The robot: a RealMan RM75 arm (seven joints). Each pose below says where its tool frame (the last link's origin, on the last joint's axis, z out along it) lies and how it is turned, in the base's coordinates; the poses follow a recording.
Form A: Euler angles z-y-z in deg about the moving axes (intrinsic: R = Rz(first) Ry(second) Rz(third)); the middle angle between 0 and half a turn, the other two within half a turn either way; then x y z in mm.
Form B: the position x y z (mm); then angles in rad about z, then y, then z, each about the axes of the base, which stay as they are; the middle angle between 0 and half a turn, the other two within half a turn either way. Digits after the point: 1 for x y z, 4 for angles.
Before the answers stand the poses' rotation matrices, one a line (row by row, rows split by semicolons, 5 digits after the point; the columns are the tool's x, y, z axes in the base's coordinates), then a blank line. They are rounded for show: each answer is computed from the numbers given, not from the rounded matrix.
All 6 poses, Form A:
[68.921 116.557 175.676 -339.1 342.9 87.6]
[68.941 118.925 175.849 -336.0 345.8 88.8]
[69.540 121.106 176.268 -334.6 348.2 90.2]
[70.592 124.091 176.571 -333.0 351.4 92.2]
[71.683 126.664 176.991 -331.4 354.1 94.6]
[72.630 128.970 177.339 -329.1 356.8 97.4]
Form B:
0.08999 0.94255 0.32171; 0.44310 -0.32718 0.83464; 0.89194 0.06744 -0.44709
0.10579 0.94334 0.31450; 0.47619 -0.32571 0.81680; 0.87296 0.06336 -0.48366
0.11922 0.94668 0.29929; 0.50576 -0.31731 0.80220; 0.85440 0.05573 -0.51662
0.12951 0.95263 0.27519; 0.54759 -0.30008 0.78109; 0.82667 0.04953 -0.56051
0.13757 0.95787 0.25210; 0.58258 -0.28408 0.76151; 0.80105 0.04211 -0.59712
0.14324 0.96208 0.23211; 0.61345 -0.27035 0.74202; 0.77664 0.03610 -0.62891

[-339.1 342.9 87.6 3.0661 2.0343 1.2029]
[-336.0 345.8 88.8 3.0691 2.0756 1.2032]
[-334.6 348.2 90.2 3.0765 2.1137 1.2137]
[-333.0 351.4 92.2 3.0817 2.1658 1.2321]
[-331.4 354.1 94.6 3.0891 2.2107 1.2511]
[-329.1 356.8 97.4 3.0951 2.2510 1.2676]

